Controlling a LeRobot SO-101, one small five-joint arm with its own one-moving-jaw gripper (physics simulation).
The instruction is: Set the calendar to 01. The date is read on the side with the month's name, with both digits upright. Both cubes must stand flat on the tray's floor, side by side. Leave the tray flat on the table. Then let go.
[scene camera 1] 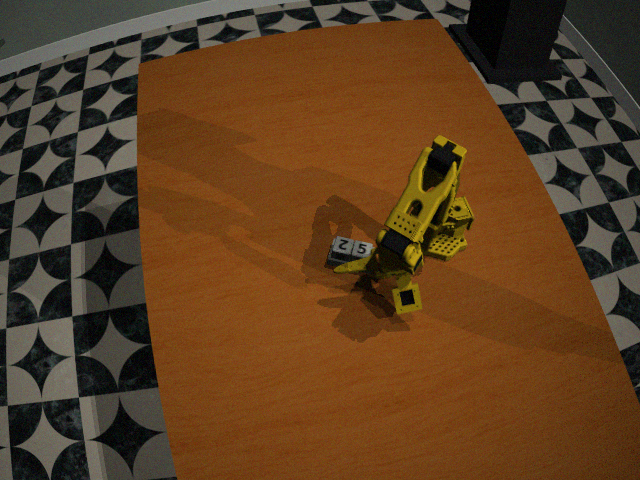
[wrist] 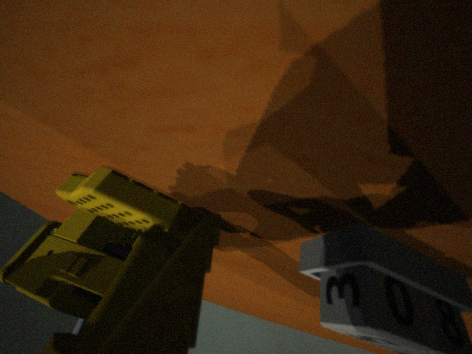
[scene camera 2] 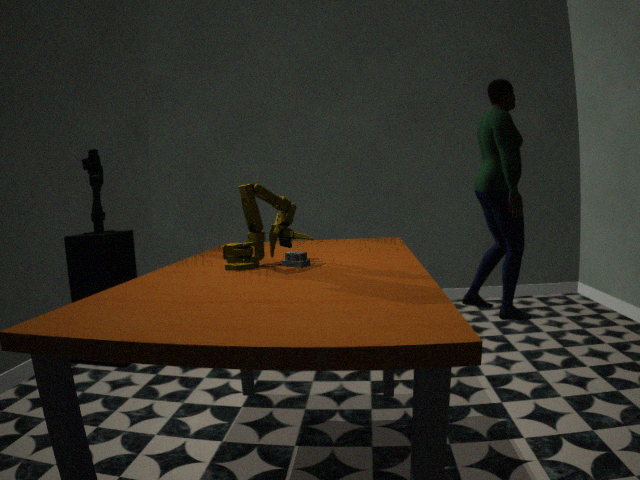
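Observation:
The calendar tray [scene camera 1: 329,260] [scene camera 2: 296,264] [wrist: 390,256] lies flat on the table. Two grey-white cubes stand in it side by side. The left cube [scene camera 1: 341,244] has a 2 on top, and the right cube [scene camera 1: 361,249] has a 5. In the wrist view, the nearer cube [wrist: 370,310] shows a 3 on its end and a 0 on its long side; the other cube's digit is too dark to read surely. The month's name is not readable. My gripper [scene camera 1: 356,264] [scene camera 2: 292,246] is open and empty, jaws wide apart. One jaw reaches past the tray's edge; the other points down at the arm's side of the tray.
The arm's yellow base [scene camera 1: 447,245] [scene camera 2: 241,258] [wrist: 107,210] stands close to the tray on the wooden table [scene camera 1: 284,372] [scene camera 2: 248,310]. A dark pedestal [scene camera 1: 516,36] [scene camera 2: 100,263] stands beyond the table edge. A person [scene camera 2: 498,149] stands behind the table at right.

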